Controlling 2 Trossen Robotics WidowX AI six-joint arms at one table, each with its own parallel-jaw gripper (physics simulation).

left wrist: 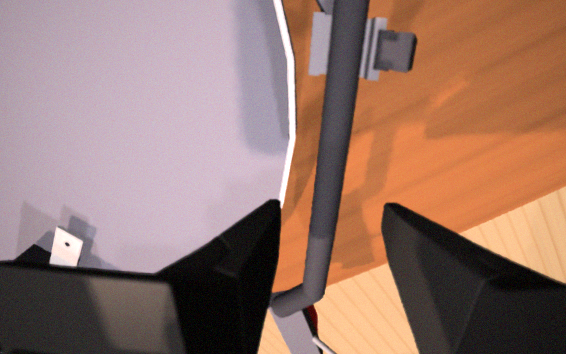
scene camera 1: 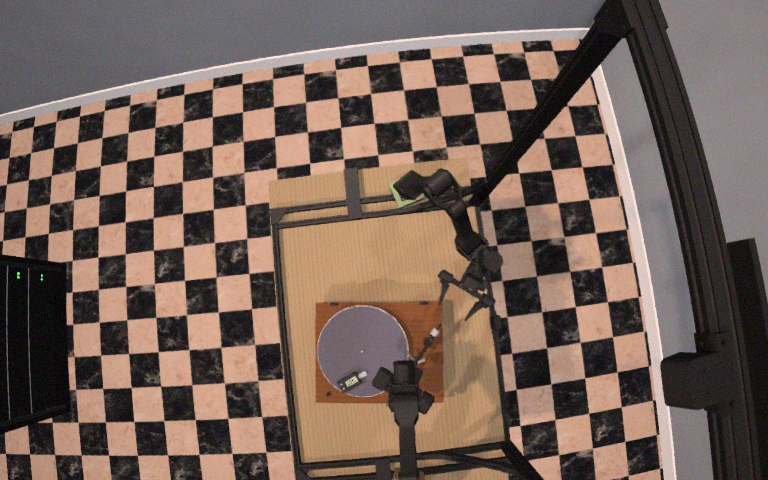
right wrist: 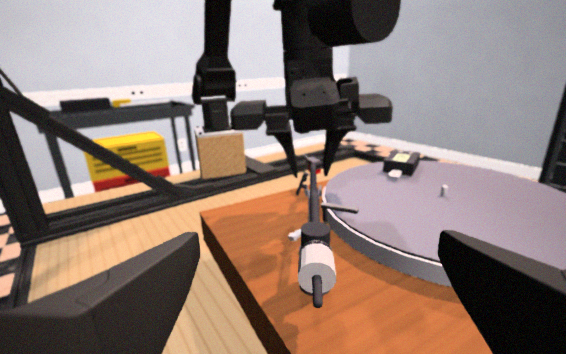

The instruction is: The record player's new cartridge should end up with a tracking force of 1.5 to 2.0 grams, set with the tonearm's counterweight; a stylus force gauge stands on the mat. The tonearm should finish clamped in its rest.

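Frame: origin at the left arm's base, x ahead, y left, z up, level; centimetres.
Seen in the pictures: left gripper, fingertip midpoint: (left wrist: 331, 213) (right wrist: 310, 176); right gripper, fingertip midpoint: (scene camera 1: 452, 313) (right wrist: 316, 242); left arm's base at its link origin: (right wrist: 217, 129); right arm's base at its link origin: (scene camera 1: 406, 190).
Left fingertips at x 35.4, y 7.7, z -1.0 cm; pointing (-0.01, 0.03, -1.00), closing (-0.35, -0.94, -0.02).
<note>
Pixels of each thing's middle, then the offset from my left fingertips to it.
- record player's tonearm at the middle of its body: (right wrist: 315, 200) (scene camera 1: 413, 364) dz +0.0, dx +7.2, dy -2.7 cm
- platter at the middle of its body: (right wrist: 442, 196) (scene camera 1: 362, 351) dz -2.0, dx +8.4, dy +14.3 cm
- force gauge at the middle of its body: (right wrist: 400, 164) (scene camera 1: 353, 380) dz -0.8, dx -1.2, dy +15.7 cm
- pale lever at the middle of its body: (right wrist: 293, 237) dz -3.0, dx +8.7, dy -5.9 cm
- grey bar at the middle of its body: (right wrist: 339, 206) dz +0.1, dx +9.7, dy -1.1 cm
The record player's tonearm (scene camera 1: 422, 350) (left wrist: 340, 125) (right wrist: 314, 205) lies beside the platter (scene camera 1: 362, 333) (left wrist: 125, 125) (right wrist: 400, 225). Its white counterweight (scene camera 1: 434, 332) (right wrist: 317, 267) is at the rear end, its headshell (left wrist: 290, 325) at the other. The tube crosses the grey rest (left wrist: 371, 50); whether it is clamped cannot be told. The force gauge (scene camera 1: 351, 382) (right wrist: 401, 162) stands on the mat; its pale plate (left wrist: 66, 246) shows in the left wrist view. My left gripper (left wrist: 331, 213) (right wrist: 310, 176) is partly open, fingers either side above the tube near the headshell, holding nothing. My right gripper (scene camera 1: 453, 311) (right wrist: 316, 242) is wide open and empty, behind the counterweight.
The wooden plinth (scene camera 1: 433, 311) (left wrist: 480, 100) (right wrist: 390, 310) carries the platter. A pale lever (right wrist: 295, 234) and a grey bar (right wrist: 341, 207) flank the tonearm. A tan block (right wrist: 222, 155) stands near the black frame, beyond the plinth. A green item (scene camera 1: 397, 195) lies by the right arm's base.
</note>
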